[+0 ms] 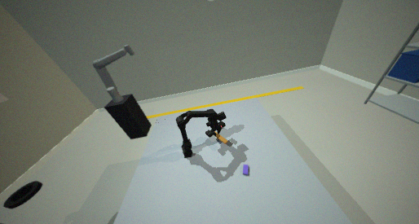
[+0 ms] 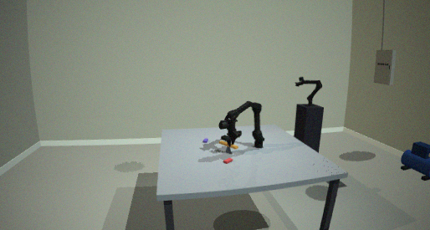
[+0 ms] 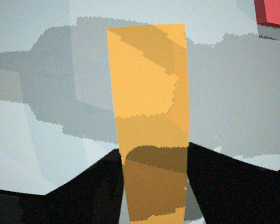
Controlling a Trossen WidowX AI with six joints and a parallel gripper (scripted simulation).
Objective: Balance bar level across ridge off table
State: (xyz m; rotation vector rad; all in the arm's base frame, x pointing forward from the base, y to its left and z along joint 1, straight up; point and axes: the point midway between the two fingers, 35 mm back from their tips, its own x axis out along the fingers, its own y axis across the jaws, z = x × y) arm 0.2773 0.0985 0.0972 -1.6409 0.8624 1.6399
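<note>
My gripper tip is now 20 mm short of the orange bar and 20 mm to the left of it. From my gripper tip the other things lie so: small purple block: 160 mm ahead, 320 mm to the right, 50 mm below; small red block: 60 mm ahead, 160 mm to the left, 50 mm below.
</note>
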